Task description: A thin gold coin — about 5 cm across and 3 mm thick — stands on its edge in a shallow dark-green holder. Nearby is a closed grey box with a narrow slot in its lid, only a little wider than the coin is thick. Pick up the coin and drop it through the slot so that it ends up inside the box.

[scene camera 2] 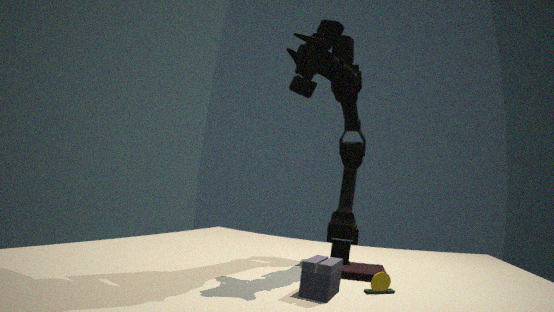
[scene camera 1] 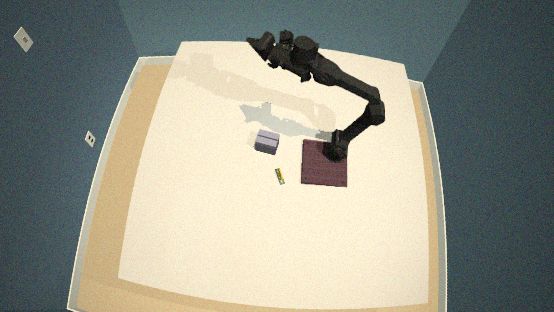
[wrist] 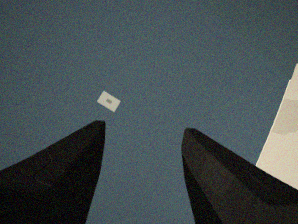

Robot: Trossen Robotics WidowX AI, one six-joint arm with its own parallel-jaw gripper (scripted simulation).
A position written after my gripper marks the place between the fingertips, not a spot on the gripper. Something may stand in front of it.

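Scene camera 2: my gripper [scene camera 2: 291, 41]. Scene camera 1: gripper too [scene camera 1: 248, 40]. Wrist view: gripper again [wrist: 144, 134].
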